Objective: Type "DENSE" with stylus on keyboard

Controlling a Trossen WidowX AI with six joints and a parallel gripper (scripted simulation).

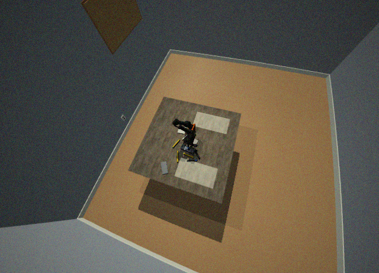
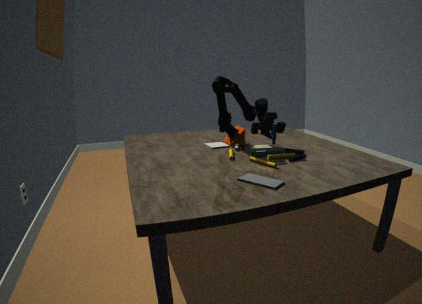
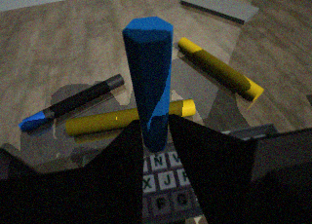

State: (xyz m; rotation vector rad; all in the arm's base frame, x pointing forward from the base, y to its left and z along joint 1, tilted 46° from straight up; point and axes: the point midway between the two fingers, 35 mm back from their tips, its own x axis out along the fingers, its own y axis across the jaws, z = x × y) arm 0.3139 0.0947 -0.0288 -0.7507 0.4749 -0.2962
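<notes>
Right now the blue-capped pen is 100 mm ahead of my gripper tip, 110 mm to the left of it and 80 mm below it. Also, from my gripper tip: grey slab (320 mm ahead, 230 mm to the right, 80 mm below); then yellow marker (50 mm behind, 210 mm to the right, 80 mm below); then blue stylus (20 mm below).
</notes>
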